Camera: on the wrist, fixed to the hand. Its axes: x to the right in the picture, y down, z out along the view.
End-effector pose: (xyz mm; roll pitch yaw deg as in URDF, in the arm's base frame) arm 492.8 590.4 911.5 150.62 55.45 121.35
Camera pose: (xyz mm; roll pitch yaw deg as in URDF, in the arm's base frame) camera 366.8 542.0 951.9 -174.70 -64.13 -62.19
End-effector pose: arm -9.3 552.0 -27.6 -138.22 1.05 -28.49
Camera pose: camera -23.1 562.1 112.3 110.63 -5.31 159.29
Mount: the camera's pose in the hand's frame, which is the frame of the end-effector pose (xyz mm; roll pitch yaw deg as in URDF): -19.5 -94.7 -102.5 -27.37 8.36 177.05
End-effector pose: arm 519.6 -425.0 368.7 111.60 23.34 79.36
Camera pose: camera 384.7 -438.2 330.2 -135.38 -28.95 -108.29
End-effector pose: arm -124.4 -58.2 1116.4 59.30 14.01 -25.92
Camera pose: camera -153.1 0.0 991.3 -84.44 -12.10 145.20
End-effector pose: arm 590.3 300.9 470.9 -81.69 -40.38 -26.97
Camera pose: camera 479.3 228.2 518.4 61.90 43.99 163.97
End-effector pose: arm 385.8 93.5 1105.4 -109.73 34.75 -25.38
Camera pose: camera 407.4 11.8 1218.2 76.47 -34.34 165.37
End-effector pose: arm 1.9 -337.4 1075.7 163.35 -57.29 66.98
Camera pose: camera -136.1 -355.2 1097.7 169.99 48.44 -112.40
